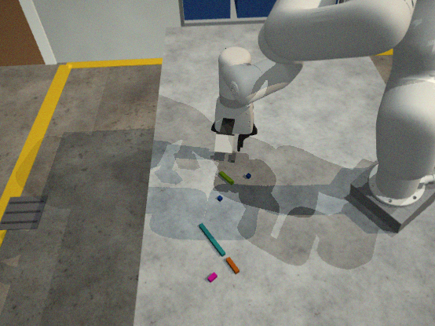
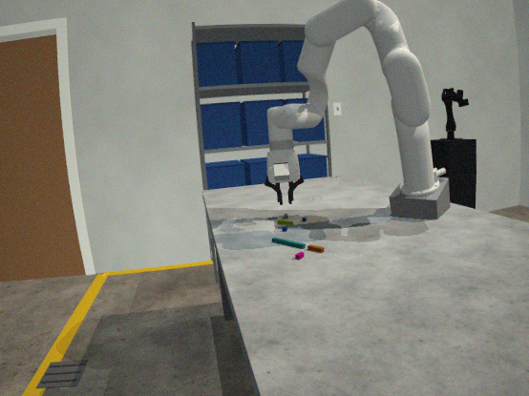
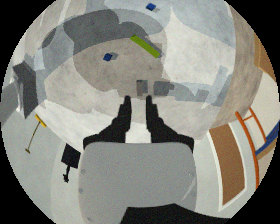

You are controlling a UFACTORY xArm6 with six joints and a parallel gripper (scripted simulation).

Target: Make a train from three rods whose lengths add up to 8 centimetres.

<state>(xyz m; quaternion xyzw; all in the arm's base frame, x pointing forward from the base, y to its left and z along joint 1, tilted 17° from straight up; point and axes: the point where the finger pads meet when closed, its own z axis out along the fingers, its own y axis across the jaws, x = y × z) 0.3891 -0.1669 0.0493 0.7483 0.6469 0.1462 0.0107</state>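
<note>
The grey rod is 6 cm below my hand. From my hand the other things lie so: turquoise rod (27 cm to the left, 6 cm below, 6 cm ahead); orange rod (34 cm to the left, 6 cm below, 1 cm ahead); lime rod (8 cm to the left, 6 cm below, 2 cm ahead).
</note>
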